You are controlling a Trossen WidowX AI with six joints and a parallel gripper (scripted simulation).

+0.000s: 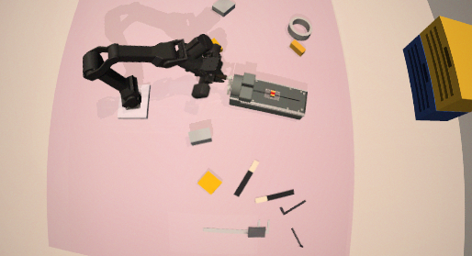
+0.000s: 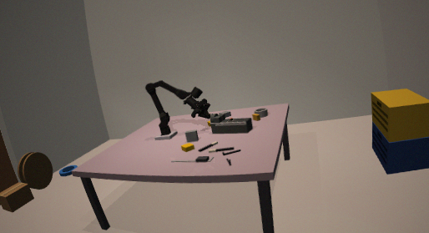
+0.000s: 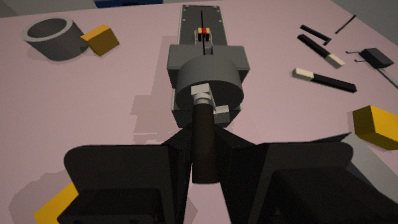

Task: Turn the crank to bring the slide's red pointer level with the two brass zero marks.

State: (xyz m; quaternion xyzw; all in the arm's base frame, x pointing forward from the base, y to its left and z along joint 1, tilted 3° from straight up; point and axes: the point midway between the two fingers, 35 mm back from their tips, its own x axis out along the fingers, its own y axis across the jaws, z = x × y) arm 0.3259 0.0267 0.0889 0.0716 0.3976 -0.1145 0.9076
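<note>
The dark crank handle lies 2 cm behind my gripper tip and 2 cm above it. Also, from my gripper tip: orange block: 30 cm ahead, 16 cm to the left, 7 cm below; then red pointer: 16 cm ahead, 5 cm to the right, 1 cm below.
</note>
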